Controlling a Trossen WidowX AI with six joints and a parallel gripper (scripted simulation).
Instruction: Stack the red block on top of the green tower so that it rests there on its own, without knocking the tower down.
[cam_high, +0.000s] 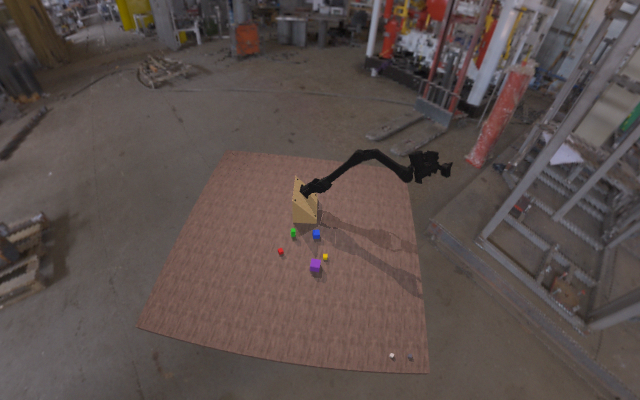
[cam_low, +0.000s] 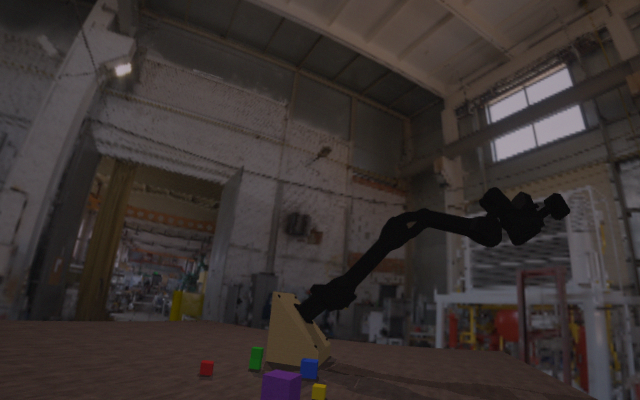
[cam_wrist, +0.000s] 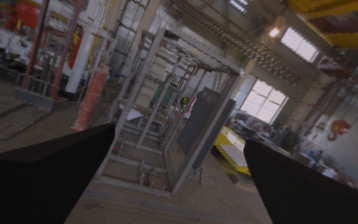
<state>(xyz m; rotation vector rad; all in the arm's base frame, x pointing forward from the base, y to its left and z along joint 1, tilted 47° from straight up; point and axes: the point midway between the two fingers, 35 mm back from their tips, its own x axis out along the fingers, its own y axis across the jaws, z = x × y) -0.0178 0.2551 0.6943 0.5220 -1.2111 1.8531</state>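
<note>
The red block is 400 mm ahead of my gripper tip, 780 mm to the right of it and 400 mm below it. Also, from my gripper tip: purple block (460 mm ahead, 590 mm to the right, 390 mm below); blue block (270 mm ahead, 610 mm to the right, 390 mm below); small yellow block (390 mm ahead, 550 mm to the right, 400 mm below).
</note>
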